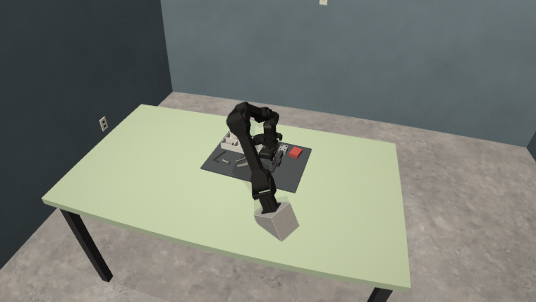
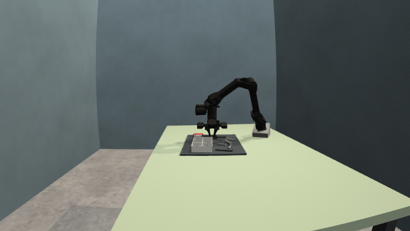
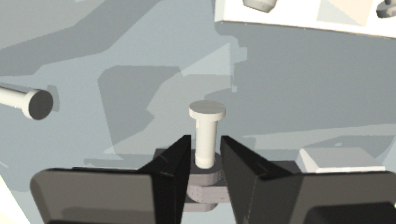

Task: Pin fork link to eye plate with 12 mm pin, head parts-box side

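The eye plate is 30 mm to the right of my hand, 30 mm below it and 20 mm ahead of it. Round my hand: red block (100 mm ahead, 90 mm to the right, 30 mm below); white parts box (170 mm to the left, 40 mm ahead, 30 mm below); mat (70 mm to the left, 50 mm below, 10 mm behind).
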